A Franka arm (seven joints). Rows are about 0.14 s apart.
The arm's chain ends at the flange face. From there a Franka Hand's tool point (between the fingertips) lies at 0.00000 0.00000 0.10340 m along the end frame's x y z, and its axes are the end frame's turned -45 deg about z.
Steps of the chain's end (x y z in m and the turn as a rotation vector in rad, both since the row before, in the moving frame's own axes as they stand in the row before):
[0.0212 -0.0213 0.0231 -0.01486 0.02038 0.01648]
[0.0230 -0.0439 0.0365 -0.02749 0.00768 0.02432]
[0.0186 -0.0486 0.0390 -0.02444 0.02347 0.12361]
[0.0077 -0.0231 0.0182 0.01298 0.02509 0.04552]
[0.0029 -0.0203 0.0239 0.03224 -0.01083 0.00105]
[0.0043 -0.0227 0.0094 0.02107 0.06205 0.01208]
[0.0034 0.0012 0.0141 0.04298 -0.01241 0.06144]
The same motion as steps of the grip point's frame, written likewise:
[0.0304 0.0025 0.0231 -0.02492 0.00390 0.01648]
[0.0458 -0.0122 0.0365 -0.02487 -0.01401 0.02432]
[0.0472 -0.0177 0.0389 -0.03388 -0.00069 0.12361]
[0.0245 -0.0099 0.0182 -0.00856 0.02692 0.04552]
[0.0180 -0.0155 0.0238 0.03046 0.01514 0.00105]
[0.0251 -0.0100 0.0092 -0.02898 0.05877 0.01208]
[0.0039 -0.0007 0.0140 0.03917 0.02162 0.06144]

